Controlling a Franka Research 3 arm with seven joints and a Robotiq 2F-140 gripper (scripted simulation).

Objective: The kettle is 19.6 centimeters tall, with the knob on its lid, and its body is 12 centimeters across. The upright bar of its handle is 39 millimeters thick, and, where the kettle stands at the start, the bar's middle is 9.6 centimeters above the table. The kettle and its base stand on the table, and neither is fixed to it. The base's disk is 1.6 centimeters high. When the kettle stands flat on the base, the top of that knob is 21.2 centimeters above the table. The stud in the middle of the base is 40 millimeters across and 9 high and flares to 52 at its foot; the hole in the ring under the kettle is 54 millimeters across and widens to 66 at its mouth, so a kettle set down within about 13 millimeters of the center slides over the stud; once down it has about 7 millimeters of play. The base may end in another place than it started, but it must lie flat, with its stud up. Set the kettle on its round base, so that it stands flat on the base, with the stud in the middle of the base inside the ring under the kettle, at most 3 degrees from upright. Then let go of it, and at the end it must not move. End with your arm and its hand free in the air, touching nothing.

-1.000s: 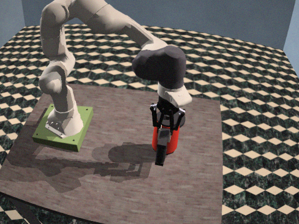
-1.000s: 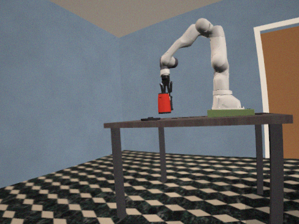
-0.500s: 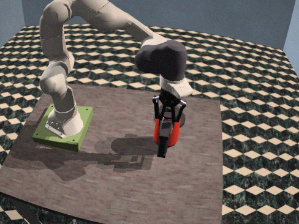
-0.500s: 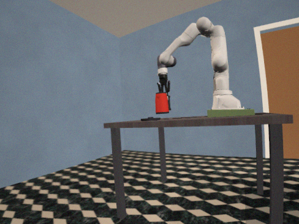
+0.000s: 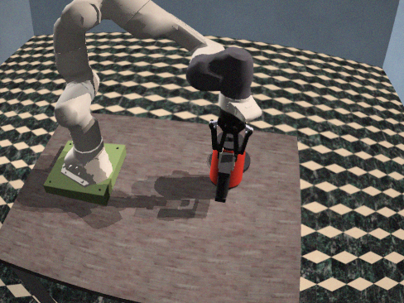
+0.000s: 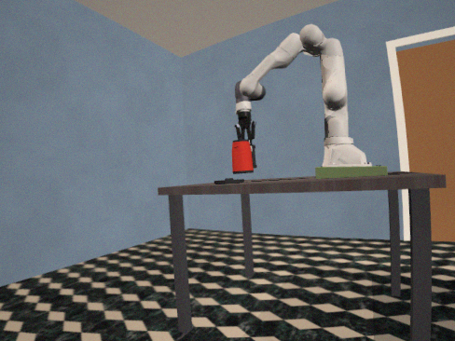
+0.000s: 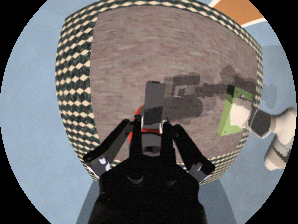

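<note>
Right now the red kettle is 10 mm behind my hand, 30 mm to the left of it and 60 mm below it. From my hand the other things lie so: round kettle base 30 mm behind, 200 mm to the left, 190 mm below.
</note>
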